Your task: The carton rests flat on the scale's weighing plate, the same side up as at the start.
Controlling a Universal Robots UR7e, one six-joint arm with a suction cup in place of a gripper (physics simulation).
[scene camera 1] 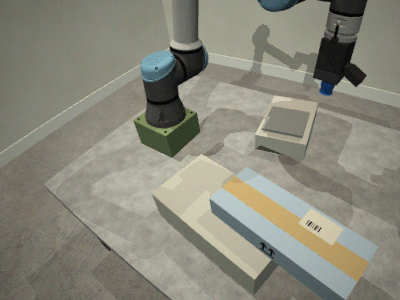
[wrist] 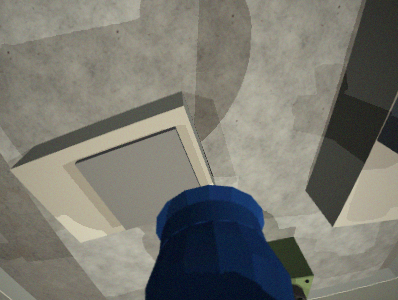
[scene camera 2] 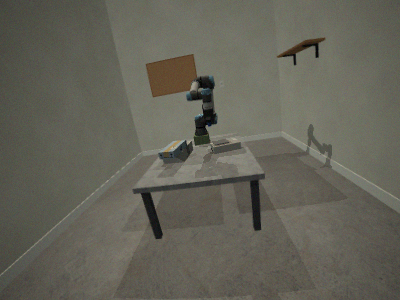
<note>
In view: the suction cup (wrist: 210,235), a light blue carton (scene camera 1: 315,249), a scale (wrist: 117,174) and a large cream box (scene camera 1: 183,200).
</note>
